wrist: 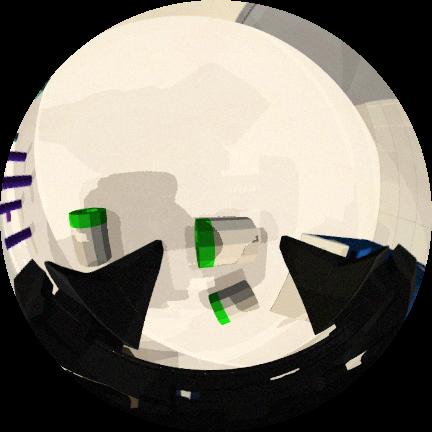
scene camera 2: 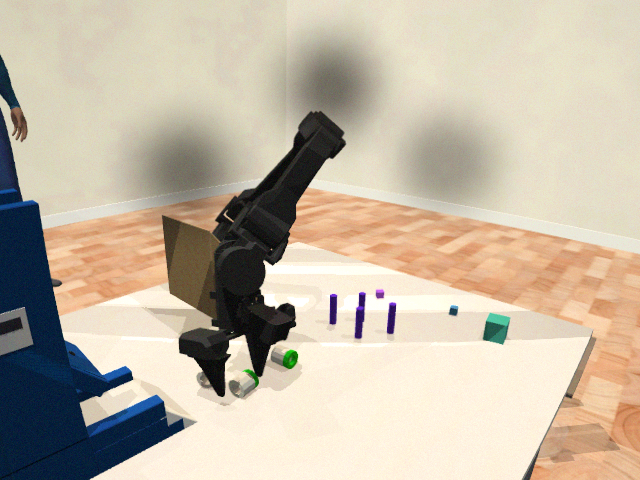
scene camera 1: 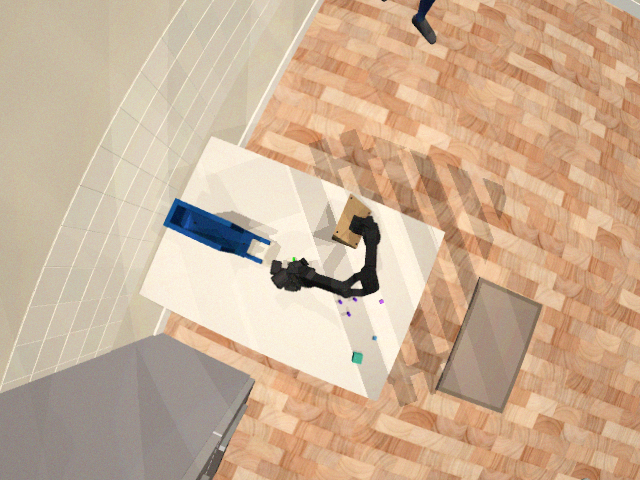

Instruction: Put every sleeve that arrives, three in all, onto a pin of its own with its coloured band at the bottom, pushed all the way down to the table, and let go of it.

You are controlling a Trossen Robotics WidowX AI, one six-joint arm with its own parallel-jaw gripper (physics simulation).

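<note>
My gripper (scene camera 1: 290, 269) (scene camera 2: 241, 385) (wrist: 222, 244) is open, low over the table. A grey sleeve with a green band (scene camera 2: 240, 386) (wrist: 232, 241) lies on its side between the spread fingertips, band toward the pins. A second sleeve (scene camera 2: 280, 355) (wrist: 91, 242) lies on its side outside the finger nearer the pins. A third sleeve (scene camera 2: 204, 379) (wrist: 238, 299) lies behind the fingers, partly hidden in scene camera 2. Several upright purple pins (scene camera 1: 348, 313) (scene camera 2: 358, 322) (wrist: 17, 181) stand bare. In scene camera 1 the arm hides most of the sleeves.
A blue chute (scene camera 1: 206, 233) (scene camera 2: 25, 268) (wrist: 367, 247) opens toward the sleeves. A brown board (scene camera 1: 345, 222) (scene camera 2: 188, 263) stands by the arm's base. A teal cube (scene camera 1: 357, 357) (scene camera 2: 496, 328), a small blue cube (scene camera 1: 374, 337) (scene camera 2: 453, 310) and a small purple cube (scene camera 1: 381, 301) (scene camera 2: 379, 293) lie beyond the pins.
</note>
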